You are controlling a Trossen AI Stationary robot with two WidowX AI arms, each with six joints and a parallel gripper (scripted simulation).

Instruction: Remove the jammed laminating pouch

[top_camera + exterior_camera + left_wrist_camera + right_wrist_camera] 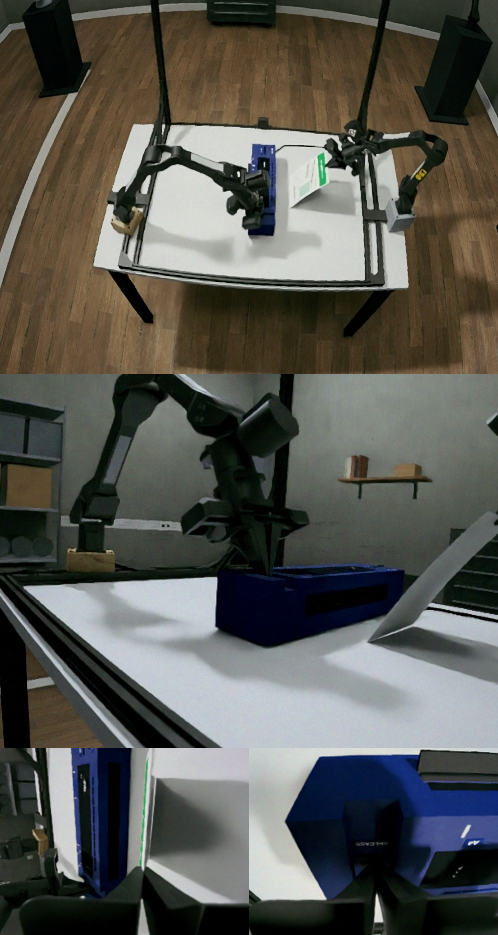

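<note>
The plug lies 240 mm behind my left hand, 180 mm below it and 60 mm to the left of it.
</note>
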